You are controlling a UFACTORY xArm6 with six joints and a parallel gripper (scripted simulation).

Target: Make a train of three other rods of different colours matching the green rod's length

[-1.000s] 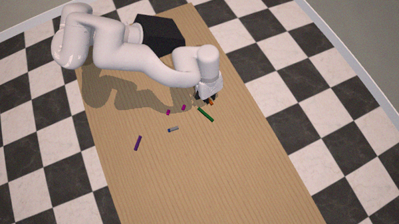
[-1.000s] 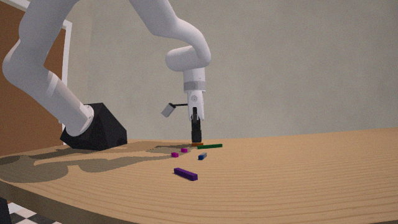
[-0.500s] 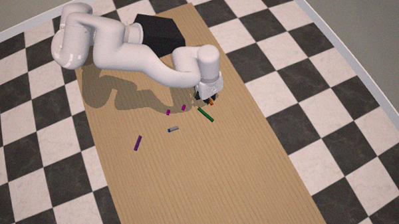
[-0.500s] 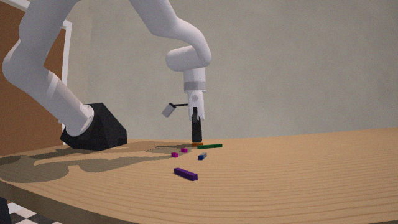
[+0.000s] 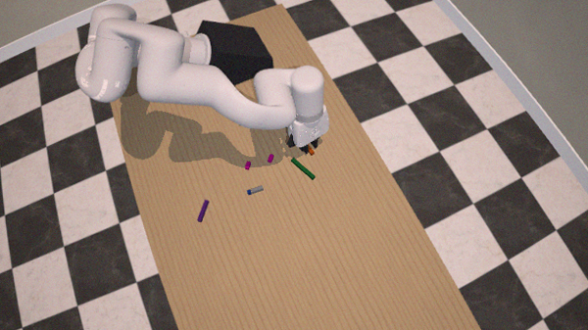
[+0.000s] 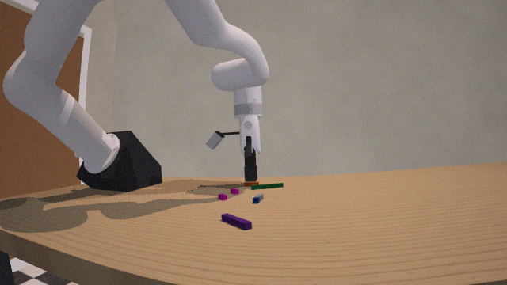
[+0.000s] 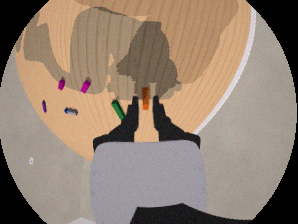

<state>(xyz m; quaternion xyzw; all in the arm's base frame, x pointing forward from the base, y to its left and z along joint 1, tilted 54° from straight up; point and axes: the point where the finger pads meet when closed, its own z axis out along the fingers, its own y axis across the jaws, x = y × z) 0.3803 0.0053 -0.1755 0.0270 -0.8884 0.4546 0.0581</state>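
Right now my hand is 30 mm above the orange rod. From my hand the other things lie so: blue rod (200 mm to the right, 40 mm ahead, 30 mm below); grey rod (180 mm to the right, 40 mm ahead, 30 mm below); green rod (50 mm ahead, 40 mm to the right, 30 mm below).
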